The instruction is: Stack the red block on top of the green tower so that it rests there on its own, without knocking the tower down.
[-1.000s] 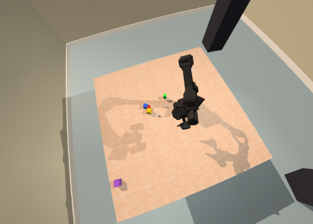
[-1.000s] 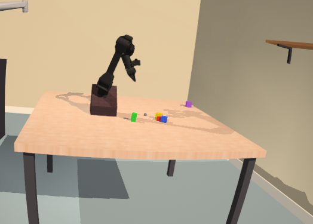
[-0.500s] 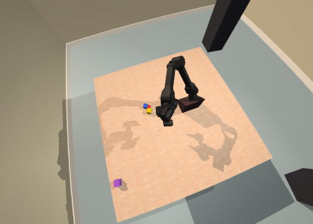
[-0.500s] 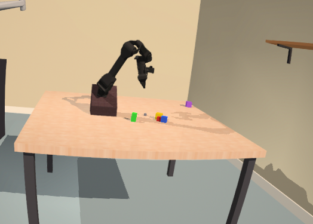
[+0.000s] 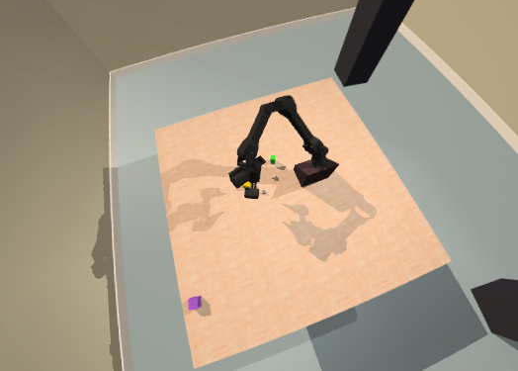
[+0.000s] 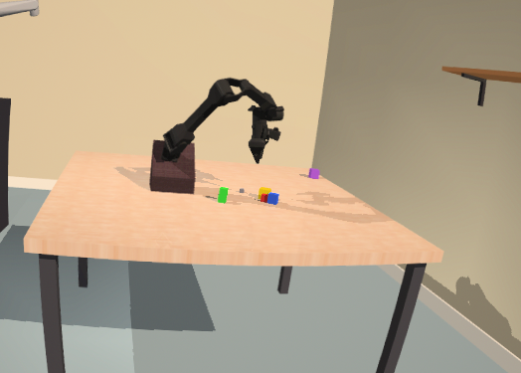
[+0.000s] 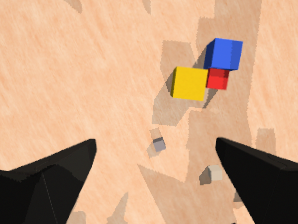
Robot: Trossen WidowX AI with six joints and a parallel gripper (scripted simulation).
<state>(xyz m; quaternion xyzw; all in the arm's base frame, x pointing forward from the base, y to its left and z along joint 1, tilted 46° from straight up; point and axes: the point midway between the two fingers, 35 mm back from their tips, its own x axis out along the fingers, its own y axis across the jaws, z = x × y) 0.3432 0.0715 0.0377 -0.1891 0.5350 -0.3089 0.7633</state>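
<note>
The red block lies 20 mm ahead of my gripper tip, 100 mm to the right of it and 120 mm below it. The rest, counted from my gripper tip: purple block (380 mm ahead, 460 mm to the left, 120 mm below); yellow block (30 mm ahead, 50 mm to the right, 120 mm below); blue block (50 mm ahead, 110 mm to the right, 120 mm below).
</note>
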